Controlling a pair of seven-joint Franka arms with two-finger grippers.
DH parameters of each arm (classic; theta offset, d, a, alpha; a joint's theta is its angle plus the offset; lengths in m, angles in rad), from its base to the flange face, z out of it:
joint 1: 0 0.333 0 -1.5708
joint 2: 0 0 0 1.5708
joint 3: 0 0.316 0.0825 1.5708
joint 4: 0 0 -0.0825 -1.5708
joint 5: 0 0.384 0 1.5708
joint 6: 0 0 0.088 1.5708
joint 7: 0 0.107 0 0
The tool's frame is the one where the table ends.
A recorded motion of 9 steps. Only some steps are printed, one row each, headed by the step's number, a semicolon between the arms.
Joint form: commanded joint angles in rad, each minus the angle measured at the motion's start. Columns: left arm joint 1, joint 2, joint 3, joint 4, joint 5, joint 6, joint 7; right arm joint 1, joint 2, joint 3, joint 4, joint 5, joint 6, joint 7.
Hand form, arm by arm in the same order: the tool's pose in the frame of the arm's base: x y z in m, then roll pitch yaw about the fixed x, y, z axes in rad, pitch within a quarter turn. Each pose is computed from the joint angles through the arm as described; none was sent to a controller.
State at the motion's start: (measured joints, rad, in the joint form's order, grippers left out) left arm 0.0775 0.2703 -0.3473 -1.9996 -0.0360 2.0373 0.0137; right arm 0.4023 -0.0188 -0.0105 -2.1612 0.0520 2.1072 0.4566
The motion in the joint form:
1: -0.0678 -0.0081 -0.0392 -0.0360 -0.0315 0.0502 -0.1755; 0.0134 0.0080 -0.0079 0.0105 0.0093 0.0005 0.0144
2: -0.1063 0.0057 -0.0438 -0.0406 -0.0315 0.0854 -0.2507; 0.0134 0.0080 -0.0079 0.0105 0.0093 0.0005 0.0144
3: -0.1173 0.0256 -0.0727 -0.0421 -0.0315 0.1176 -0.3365; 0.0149 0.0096 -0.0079 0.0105 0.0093 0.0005 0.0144
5: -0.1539 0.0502 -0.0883 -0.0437 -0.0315 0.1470 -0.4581; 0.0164 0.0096 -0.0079 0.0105 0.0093 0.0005 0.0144
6: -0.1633 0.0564 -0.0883 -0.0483 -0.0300 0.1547 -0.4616; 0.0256 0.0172 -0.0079 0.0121 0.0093 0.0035 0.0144
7: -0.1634 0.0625 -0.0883 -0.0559 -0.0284 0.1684 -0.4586; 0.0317 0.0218 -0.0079 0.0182 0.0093 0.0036 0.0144
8: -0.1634 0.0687 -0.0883 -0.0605 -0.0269 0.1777 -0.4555; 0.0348 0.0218 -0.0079 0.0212 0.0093 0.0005 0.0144
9: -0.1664 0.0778 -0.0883 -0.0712 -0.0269 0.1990 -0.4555; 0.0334 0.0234 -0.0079 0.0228 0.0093 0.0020 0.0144
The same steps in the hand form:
1: 0.5283 -0.2076 0.3113 3.0233 0.2168 -0.1863; 0.4891 0.2083 0.4027 -3.1104 0.0530 -0.1051
2: 0.5213 -0.2309 0.3047 3.0308 0.2091 -0.1497; 0.4891 0.2083 0.4027 -3.1104 0.0530 -0.1051
3: 0.5146 -0.2522 0.2976 3.0310 0.2083 -0.1000; 0.4888 0.2091 0.4019 -3.1112 0.0543 -0.1036
5: 0.5028 -0.2795 0.2872 3.0426 0.2199 -0.0259; 0.4885 0.2098 0.4019 -3.1112 0.0543 -0.1021
6: 0.4993 -0.2839 0.2827 3.0436 0.2230 -0.0319; 0.4877 0.2148 0.3988 -3.1128 0.0569 -0.0932
7: 0.4981 -0.2836 0.2774 3.0421 0.2226 -0.0349; 0.4881 0.2185 0.3991 -3.1121 0.0554 -0.0870
8: 0.4973 -0.2834 0.2730 3.0408 0.2236 -0.0382; 0.4878 0.2202 0.4002 -3.1121 0.0555 -0.0838
9: 0.4948 -0.2845 0.2655 3.0375 0.2230 -0.0395; 0.4887 0.2198 0.4002 -3.1114 0.0542 -0.0852

